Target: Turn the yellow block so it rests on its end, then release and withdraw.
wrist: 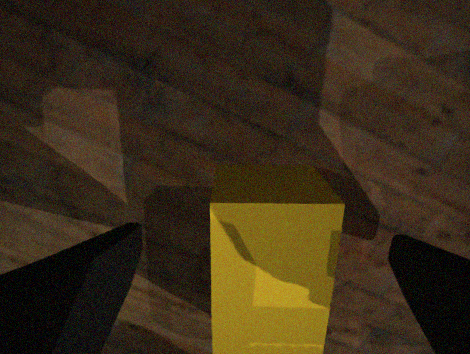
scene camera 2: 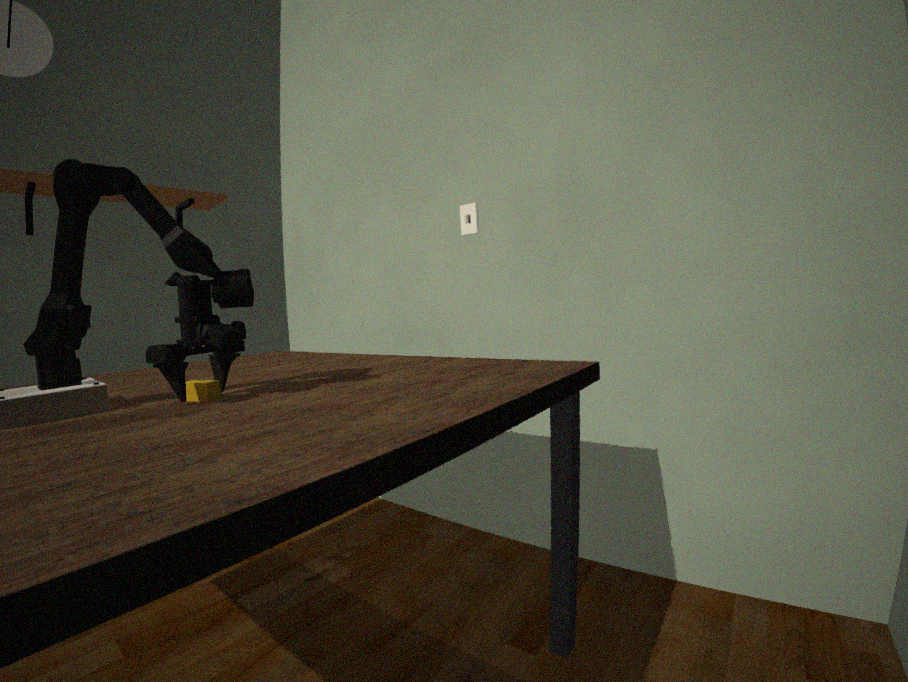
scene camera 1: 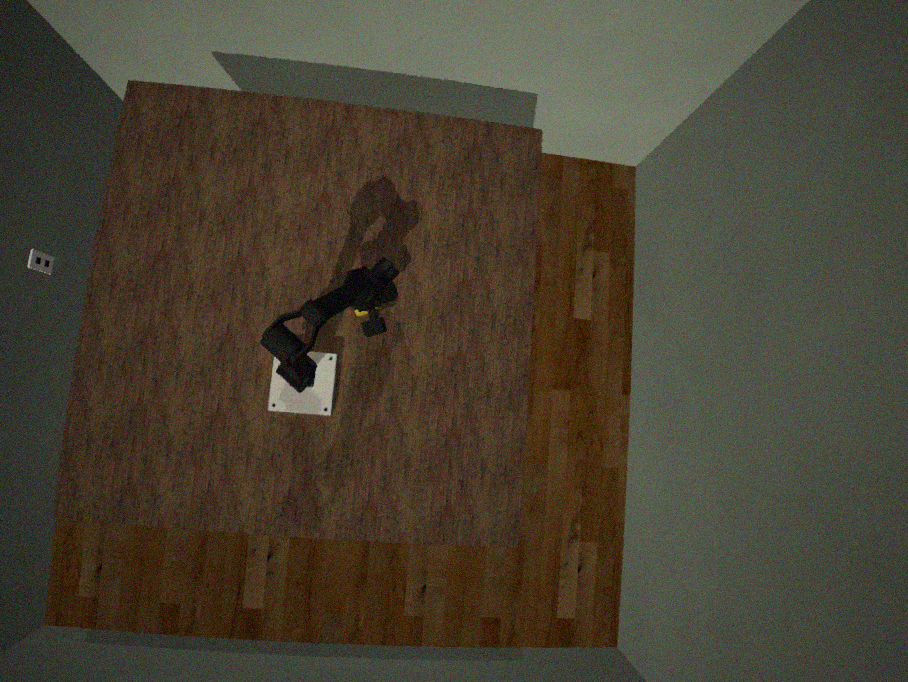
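Observation:
The yellow block (scene camera 1: 361, 312) (scene camera 2: 202, 391) (wrist: 272, 270) lies on its long side on the table; in the scene camera 1 view most of it is hidden under the arm. In the wrist view its near end runs out of the bottom of the picture. My gripper (scene camera 2: 203, 394) (wrist: 267, 241) is open and low over the table, with one finger on each side of the block. In the wrist view gaps show between the block and both fingertips. Nothing is held.
The wooden table (scene camera 1: 440, 440) (scene camera 2: 352, 425) carries the arm's pale base plate (scene camera 1: 320, 396) (scene camera 2: 73, 402), which stands close to the block. The table's right edge and a dark leg (scene camera 2: 564, 513) show. A wall shelf (scene camera 2: 212, 198) is behind the arm.

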